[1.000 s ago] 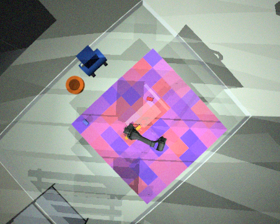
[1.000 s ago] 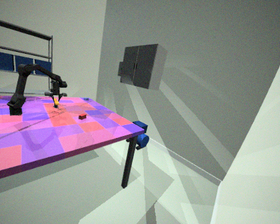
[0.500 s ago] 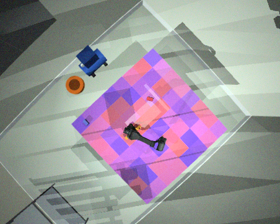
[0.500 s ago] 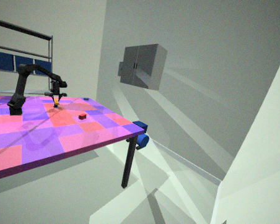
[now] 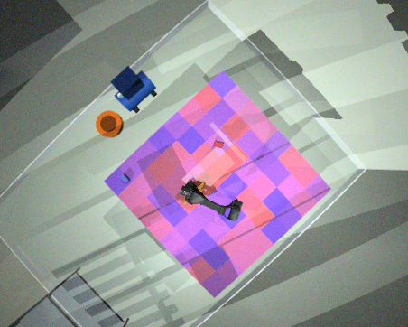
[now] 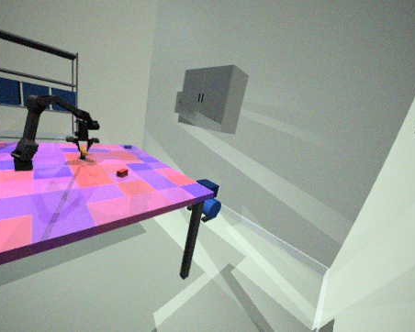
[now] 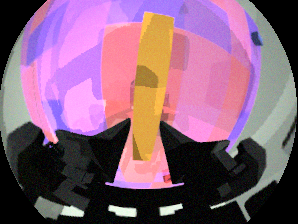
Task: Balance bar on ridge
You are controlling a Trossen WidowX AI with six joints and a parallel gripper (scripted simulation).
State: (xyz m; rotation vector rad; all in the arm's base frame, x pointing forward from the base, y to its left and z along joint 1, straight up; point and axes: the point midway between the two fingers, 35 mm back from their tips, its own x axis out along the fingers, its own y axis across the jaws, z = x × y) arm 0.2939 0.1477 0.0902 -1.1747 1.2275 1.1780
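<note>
My gripper tip is 30 mm to the right of the yellow bar. Round my gripper tip: blue block (450 mm ahead, 350 mm to the left, 40 mm below).
</note>
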